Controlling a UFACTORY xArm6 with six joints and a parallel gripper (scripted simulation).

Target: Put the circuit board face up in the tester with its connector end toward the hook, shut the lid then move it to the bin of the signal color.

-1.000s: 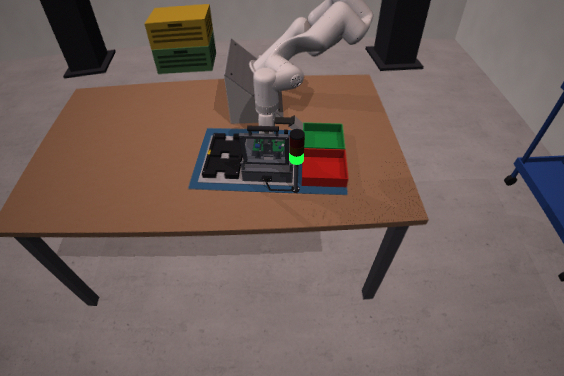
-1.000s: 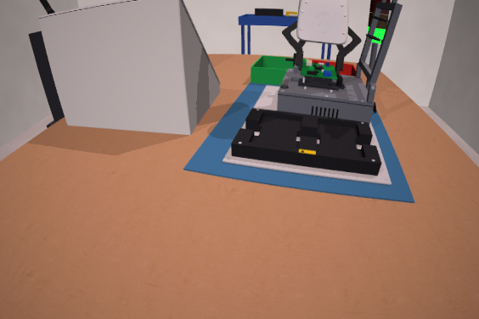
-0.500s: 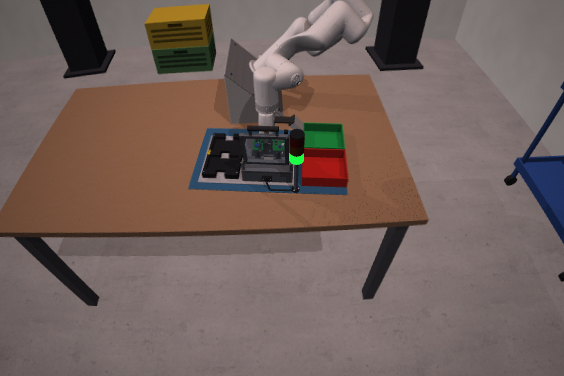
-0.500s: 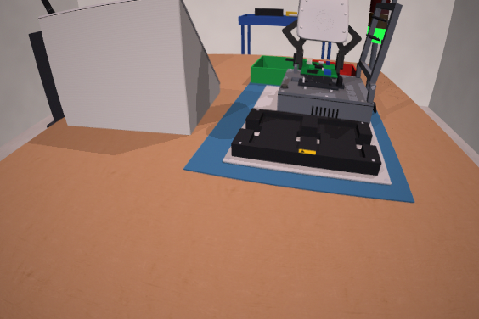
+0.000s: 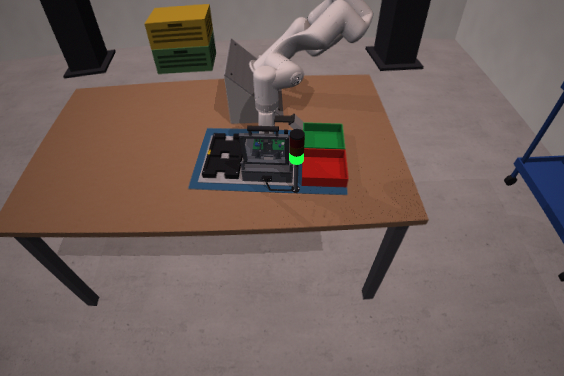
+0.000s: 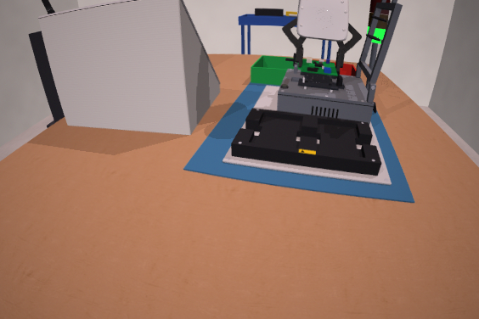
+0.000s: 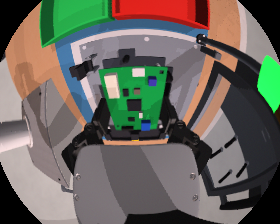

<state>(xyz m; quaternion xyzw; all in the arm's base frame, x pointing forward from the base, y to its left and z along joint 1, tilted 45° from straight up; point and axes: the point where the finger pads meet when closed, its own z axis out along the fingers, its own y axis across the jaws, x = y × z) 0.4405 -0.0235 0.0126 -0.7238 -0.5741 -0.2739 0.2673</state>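
Right now my hand is 3 cm above the plate and 1 cm short of it. The rest, counted from my hand: latch hook 7 cm to the left, 5 cm behind, 2 cm below; green circuit board 1 cm below; tester lid 11 cm ahead, 8 cm above, 2 cm to the right.
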